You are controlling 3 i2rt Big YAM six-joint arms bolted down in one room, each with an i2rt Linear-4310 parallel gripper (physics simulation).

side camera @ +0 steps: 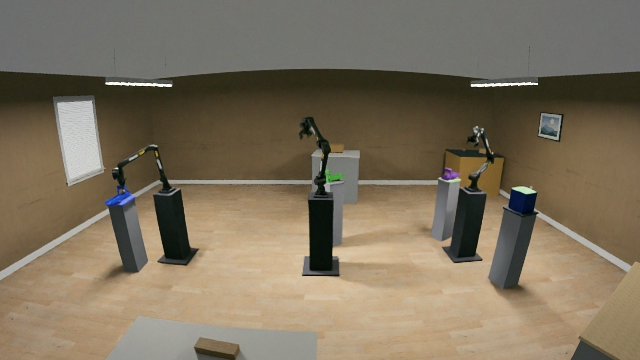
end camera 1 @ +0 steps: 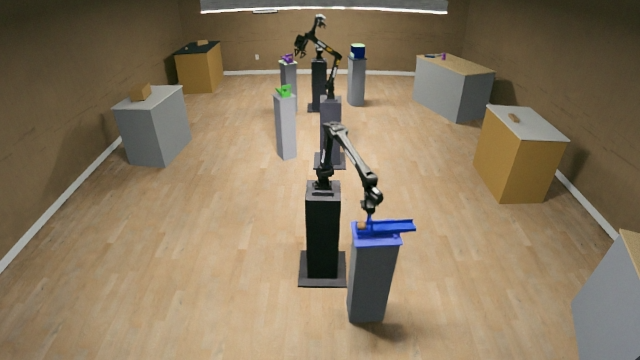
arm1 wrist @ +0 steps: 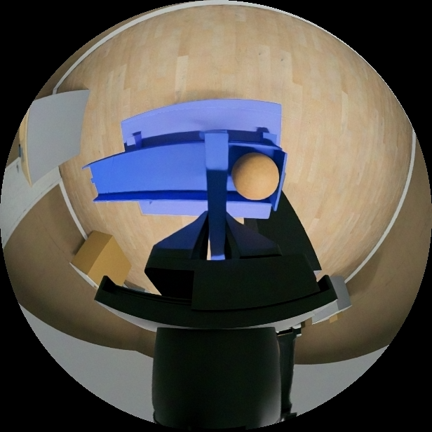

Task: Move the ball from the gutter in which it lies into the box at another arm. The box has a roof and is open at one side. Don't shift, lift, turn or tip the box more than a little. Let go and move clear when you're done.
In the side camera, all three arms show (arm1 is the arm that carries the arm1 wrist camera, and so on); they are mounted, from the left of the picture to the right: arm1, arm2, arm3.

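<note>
The orange-brown ball (arm1 wrist: 255,176) (end camera 1: 361,226) lies at the walled right end of the blue gutter (arm1 wrist: 150,172) (end camera 1: 397,226) (side camera: 119,200) in the arm1 wrist view, beside an upright blue gate bar (arm1 wrist: 217,170). Arm1's gripper (arm1 wrist: 217,216) (end camera 1: 370,213) (side camera: 121,186) is shut on that bar, above the gutter. The dark blue box (end camera 1: 357,51) (side camera: 522,201) with a pale green roof stands upright on a grey pedestal near arm3; its open side cannot be made out. Arm2's gripper (side camera: 303,135) and arm3's gripper (side camera: 471,142) are raised, small in view, and look open and empty.
A green fixture (end camera 1: 284,91) (side camera: 334,176) stands on a pedestal by the middle arm. A purple fixture (end camera 1: 287,58) (side camera: 450,173) stands on another pedestal near arm3. Side tables with small blocks stand along the walls, such as the grey table (end camera 1: 172,95) at the left of the end view.
</note>
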